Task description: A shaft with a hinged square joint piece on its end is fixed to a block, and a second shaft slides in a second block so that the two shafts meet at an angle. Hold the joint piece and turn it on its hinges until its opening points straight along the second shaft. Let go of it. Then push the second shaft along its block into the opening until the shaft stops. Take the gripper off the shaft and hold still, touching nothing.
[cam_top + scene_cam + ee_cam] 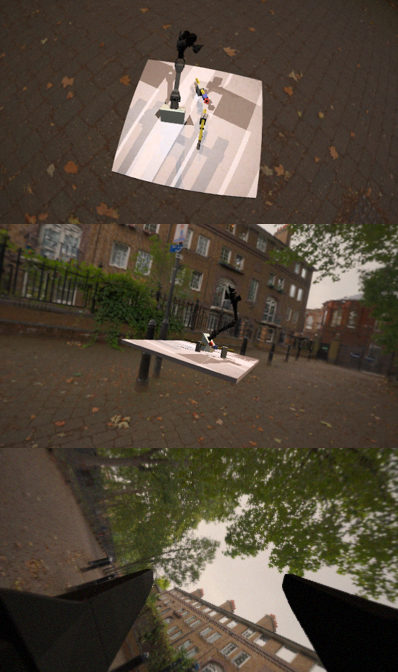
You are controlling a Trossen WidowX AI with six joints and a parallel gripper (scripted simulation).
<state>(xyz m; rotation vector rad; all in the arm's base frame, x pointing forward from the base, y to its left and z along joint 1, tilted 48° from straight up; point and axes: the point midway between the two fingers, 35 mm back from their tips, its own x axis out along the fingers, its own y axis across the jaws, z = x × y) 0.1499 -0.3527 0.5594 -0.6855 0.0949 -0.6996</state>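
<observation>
My gripper tip is 710 mm above the red square joint piece, 140 mm short of it and 10 mm to the left of it.
</observation>
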